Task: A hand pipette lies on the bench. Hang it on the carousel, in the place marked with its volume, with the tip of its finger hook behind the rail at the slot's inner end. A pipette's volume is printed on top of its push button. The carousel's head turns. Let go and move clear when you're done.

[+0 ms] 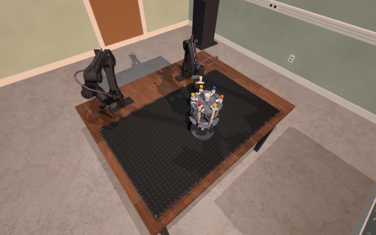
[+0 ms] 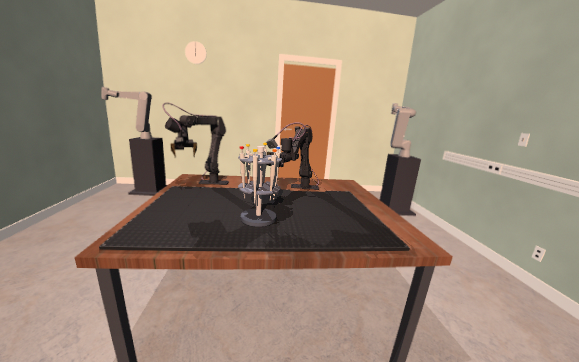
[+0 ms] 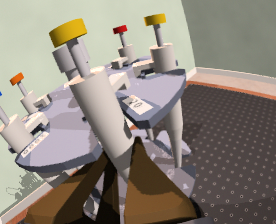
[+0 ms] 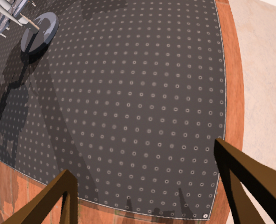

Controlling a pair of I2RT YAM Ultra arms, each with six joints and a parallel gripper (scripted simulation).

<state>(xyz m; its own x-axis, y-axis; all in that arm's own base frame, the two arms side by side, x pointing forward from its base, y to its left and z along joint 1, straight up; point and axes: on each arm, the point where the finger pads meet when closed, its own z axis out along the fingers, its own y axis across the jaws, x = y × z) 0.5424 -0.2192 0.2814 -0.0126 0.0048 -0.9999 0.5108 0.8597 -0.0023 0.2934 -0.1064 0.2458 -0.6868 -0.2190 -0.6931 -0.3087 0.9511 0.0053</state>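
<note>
Now: left hand 2 cm above the pipette, 1 cm to the left of it and 1 cm short of it.
</note>
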